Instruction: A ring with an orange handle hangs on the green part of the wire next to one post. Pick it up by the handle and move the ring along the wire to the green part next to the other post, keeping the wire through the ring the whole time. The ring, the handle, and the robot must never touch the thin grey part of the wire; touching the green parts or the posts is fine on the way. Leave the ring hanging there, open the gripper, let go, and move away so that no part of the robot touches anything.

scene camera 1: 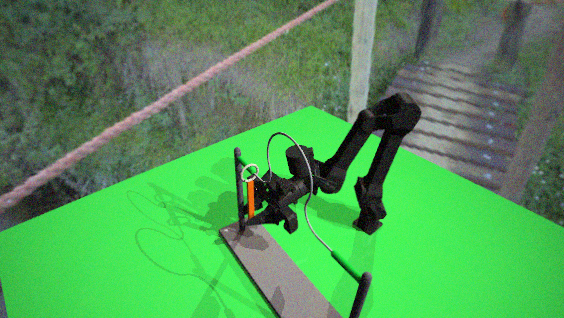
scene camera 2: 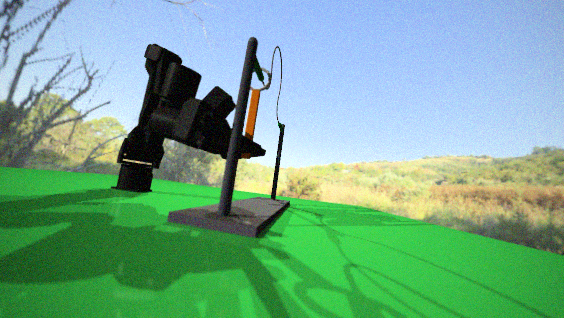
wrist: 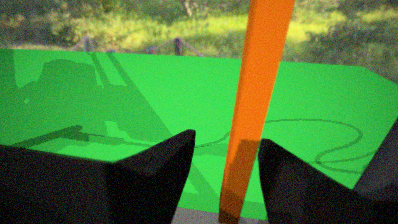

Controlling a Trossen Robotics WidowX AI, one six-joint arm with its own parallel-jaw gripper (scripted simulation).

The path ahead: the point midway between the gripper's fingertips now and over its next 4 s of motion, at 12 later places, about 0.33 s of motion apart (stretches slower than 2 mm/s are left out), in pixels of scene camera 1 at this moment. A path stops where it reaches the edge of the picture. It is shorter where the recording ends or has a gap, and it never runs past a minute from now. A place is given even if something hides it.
My gripper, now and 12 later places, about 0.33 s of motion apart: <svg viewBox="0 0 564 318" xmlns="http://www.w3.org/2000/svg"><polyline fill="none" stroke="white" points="242,219 241,219 242,218 241,216 241,216 242,218 244,221 246,223 250,228 255,234 264,241 274,247 284,246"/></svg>
